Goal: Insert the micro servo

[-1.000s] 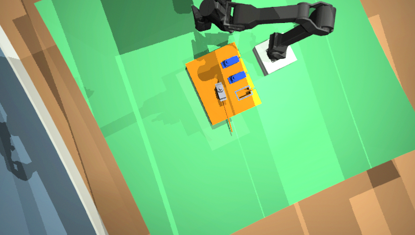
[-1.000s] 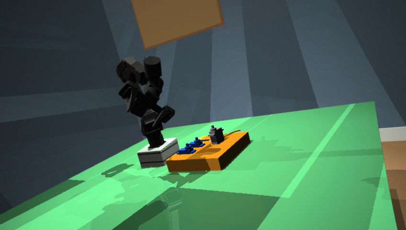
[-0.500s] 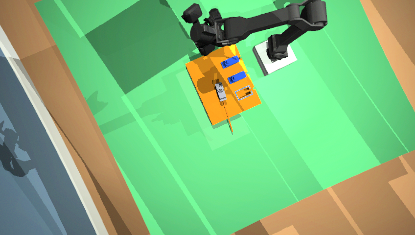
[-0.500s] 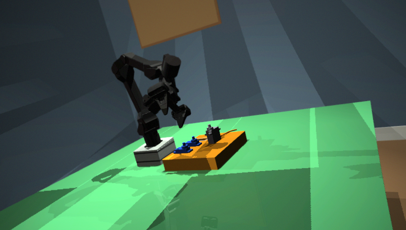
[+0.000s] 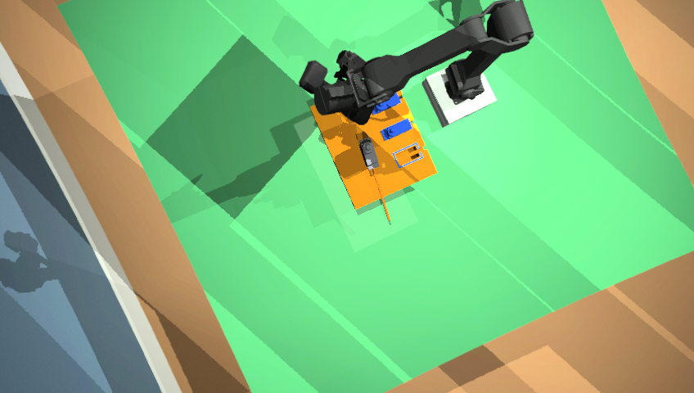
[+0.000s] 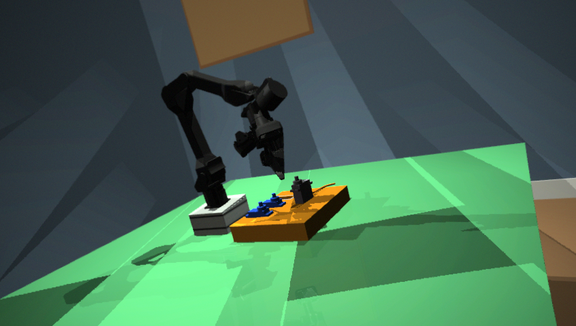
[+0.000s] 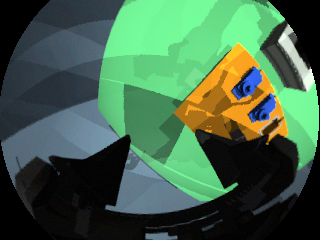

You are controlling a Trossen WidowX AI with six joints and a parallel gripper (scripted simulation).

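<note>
My gripper tip is now 150 mm above the yellow deck, 140 mm to the right of it and 40 mm past it.
</note>
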